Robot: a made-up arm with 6 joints.
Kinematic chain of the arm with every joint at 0, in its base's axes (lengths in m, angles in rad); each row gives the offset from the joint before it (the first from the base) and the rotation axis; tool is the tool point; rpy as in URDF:
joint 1: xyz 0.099 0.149 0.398 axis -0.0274 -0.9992 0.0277
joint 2: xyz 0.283 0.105 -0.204 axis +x
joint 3: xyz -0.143 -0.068 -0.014 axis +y
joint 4: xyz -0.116 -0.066 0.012 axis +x
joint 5: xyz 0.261 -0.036 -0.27 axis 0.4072 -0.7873 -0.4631
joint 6: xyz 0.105 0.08 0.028 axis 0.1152 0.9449 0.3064
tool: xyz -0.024 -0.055 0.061 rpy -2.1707 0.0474 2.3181
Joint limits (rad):
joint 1: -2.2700..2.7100
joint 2: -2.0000..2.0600
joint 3: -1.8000..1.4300
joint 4: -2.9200..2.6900
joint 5: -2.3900..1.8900
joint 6: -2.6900..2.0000
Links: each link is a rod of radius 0.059 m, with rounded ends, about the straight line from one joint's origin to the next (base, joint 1, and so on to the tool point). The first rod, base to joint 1, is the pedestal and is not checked.
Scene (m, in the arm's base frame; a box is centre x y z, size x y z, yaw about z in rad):
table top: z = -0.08
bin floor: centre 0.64 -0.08 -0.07 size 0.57 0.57 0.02 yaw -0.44
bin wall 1: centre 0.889 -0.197 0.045 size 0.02 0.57 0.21 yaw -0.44
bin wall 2: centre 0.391 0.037 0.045 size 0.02 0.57 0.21 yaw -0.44
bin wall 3: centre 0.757 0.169 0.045 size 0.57 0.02 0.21 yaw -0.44
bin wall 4: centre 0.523 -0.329 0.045 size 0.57 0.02 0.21 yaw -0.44
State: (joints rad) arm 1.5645 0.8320 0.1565 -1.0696 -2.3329 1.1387
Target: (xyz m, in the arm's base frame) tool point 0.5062 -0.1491 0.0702
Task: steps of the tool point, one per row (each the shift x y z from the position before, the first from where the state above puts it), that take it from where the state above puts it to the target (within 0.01 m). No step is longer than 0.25 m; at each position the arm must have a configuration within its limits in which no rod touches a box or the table.
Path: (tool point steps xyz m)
1: -0.0274 -0.0829 -0.2075
2: -0.1100 -0.0800 -0.1828
3: -0.1793 -0.0645 -0.1200

